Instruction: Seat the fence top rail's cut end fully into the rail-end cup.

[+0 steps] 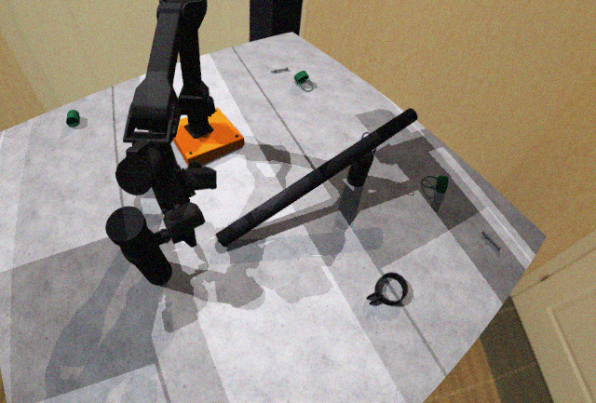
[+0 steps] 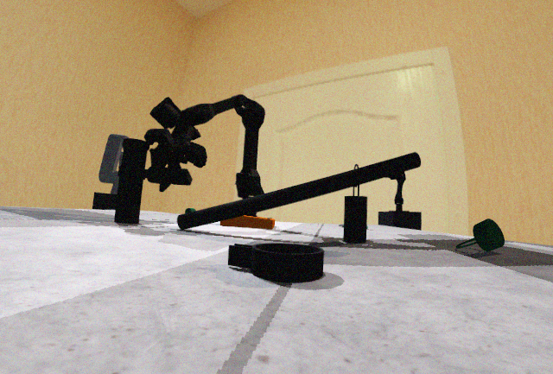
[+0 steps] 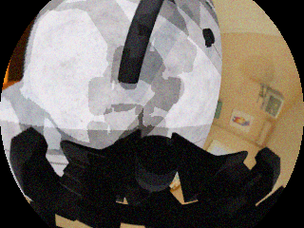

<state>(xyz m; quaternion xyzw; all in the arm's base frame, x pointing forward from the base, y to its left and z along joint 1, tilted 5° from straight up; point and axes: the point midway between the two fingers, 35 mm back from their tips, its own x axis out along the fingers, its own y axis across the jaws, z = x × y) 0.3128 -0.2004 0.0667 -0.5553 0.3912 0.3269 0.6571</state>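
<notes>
Now: the rail-end cup 30 mm above my gripper tip, 20 mm to the right of it and 20 mm behind it. The rest, counted from my gripper tip: small post 440 mm to the left, 50 mm ahead, 10 mm above.
</notes>
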